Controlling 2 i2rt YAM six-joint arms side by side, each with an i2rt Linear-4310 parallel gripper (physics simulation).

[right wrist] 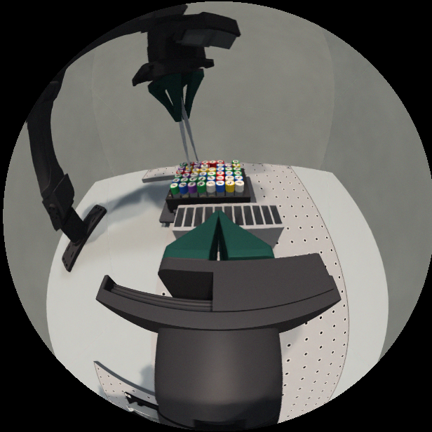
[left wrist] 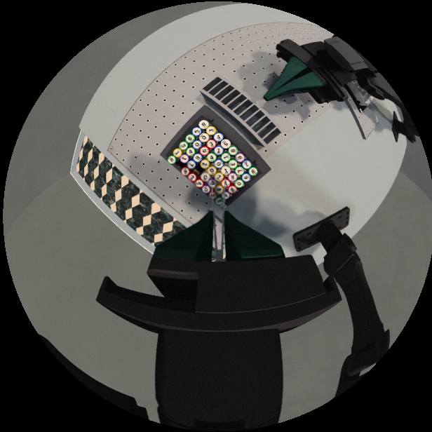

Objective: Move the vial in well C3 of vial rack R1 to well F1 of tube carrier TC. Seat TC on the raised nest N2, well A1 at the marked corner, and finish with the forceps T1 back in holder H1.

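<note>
My left gripper (left wrist: 218,216) (right wrist: 181,120) is shut on the silver forceps (left wrist: 218,237) (right wrist: 184,142). They point down, with their tips at the vials near one corner of the dark vial rack (left wrist: 241,143) (right wrist: 235,197). Whether the tips grip a vial cannot be told. The rack holds many numbered vials with coloured rims; a dark gap shows among them in the left wrist view. My right gripper (left wrist: 264,98) (right wrist: 218,216) is shut and empty, above the board beside the slotted grey rack. A pale gridded carrier (left wrist: 361,93) is partly hidden behind the right arm. Well labels are unreadable.
A grey rack with long slots (left wrist: 232,118) (right wrist: 272,237) stands beside the vial rack. A perforated board (left wrist: 150,120) (right wrist: 312,360) lies under them. A checkered strip (left wrist: 120,195) runs along one table edge. The left arm's dark base plate (left wrist: 322,229) (right wrist: 85,237) stands on the table.
</note>
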